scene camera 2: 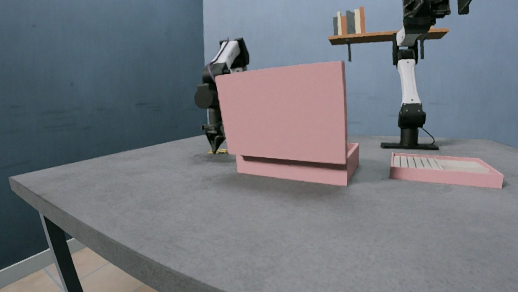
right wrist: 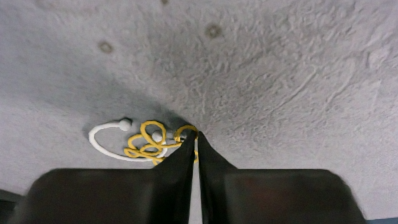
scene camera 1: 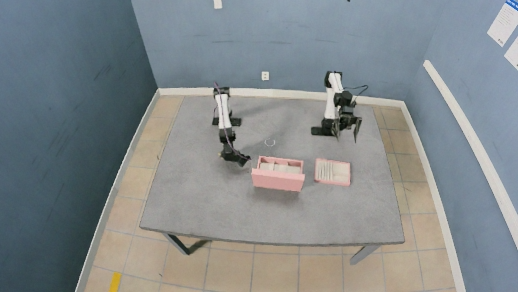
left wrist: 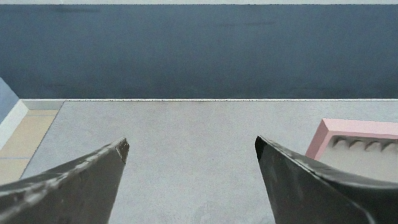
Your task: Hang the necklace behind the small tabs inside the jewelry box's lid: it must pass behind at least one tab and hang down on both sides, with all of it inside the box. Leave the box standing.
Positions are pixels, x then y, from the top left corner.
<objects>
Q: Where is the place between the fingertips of my right gripper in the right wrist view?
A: At 196, 134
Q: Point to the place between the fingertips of my left gripper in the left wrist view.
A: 192, 139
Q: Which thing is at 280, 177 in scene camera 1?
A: A pink jewelry box.
</objects>
